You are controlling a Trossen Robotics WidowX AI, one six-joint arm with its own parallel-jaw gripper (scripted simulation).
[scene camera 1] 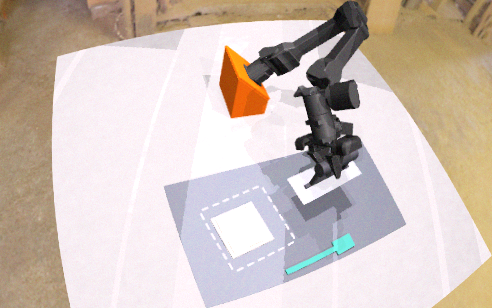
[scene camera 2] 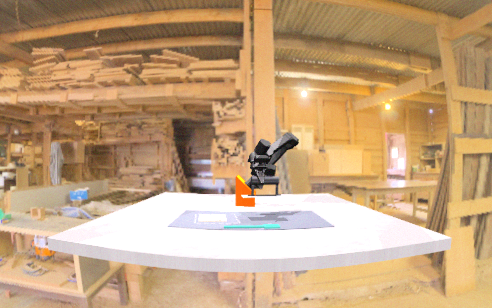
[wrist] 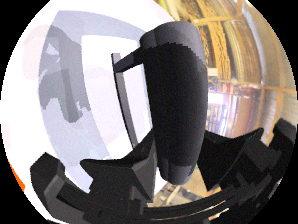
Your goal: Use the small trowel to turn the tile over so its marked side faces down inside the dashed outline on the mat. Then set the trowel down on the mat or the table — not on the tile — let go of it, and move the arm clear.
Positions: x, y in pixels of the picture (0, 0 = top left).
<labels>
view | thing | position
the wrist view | my gripper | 169, 128
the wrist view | small trowel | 176, 79
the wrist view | grey mat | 68, 119
</labels>
